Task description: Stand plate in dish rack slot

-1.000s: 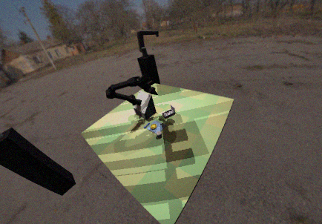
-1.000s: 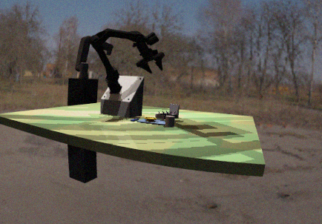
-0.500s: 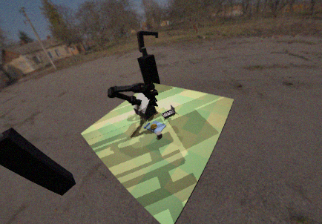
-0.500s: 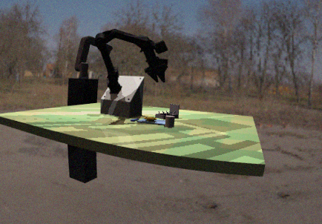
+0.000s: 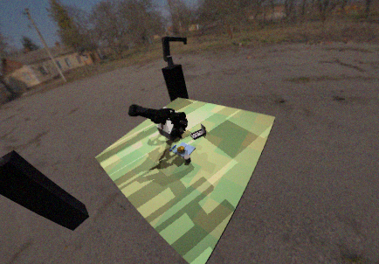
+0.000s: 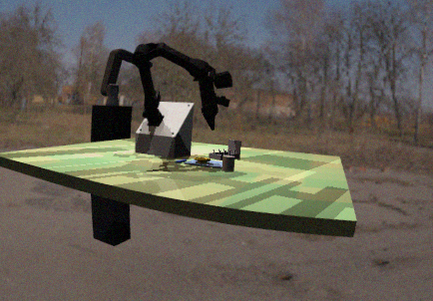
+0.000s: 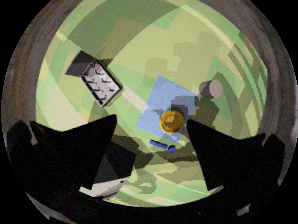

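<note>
My gripper tip is now 1 cm past the plate, 6 cm to the left of it and 12 cm above it. From my gripper tip the other things lie so: dish rack (16 cm to the left, 11 cm below); then blue mat (1 cm ahead, 5 cm to the right, 13 cm below).
</note>
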